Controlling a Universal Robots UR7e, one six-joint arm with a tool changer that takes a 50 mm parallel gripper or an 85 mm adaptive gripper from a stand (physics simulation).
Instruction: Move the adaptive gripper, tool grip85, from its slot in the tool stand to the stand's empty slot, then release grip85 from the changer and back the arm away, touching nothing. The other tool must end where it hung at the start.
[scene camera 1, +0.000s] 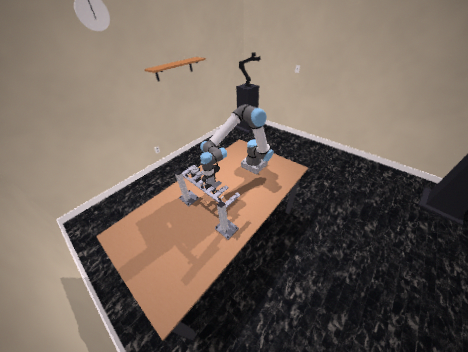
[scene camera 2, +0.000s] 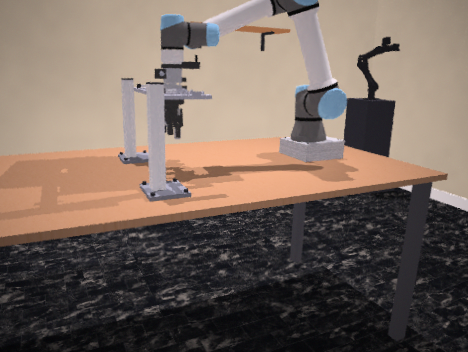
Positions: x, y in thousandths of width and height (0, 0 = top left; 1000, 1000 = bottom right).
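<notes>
Tool stand (scene camera 1: 482, 646), visible to me.
</notes>
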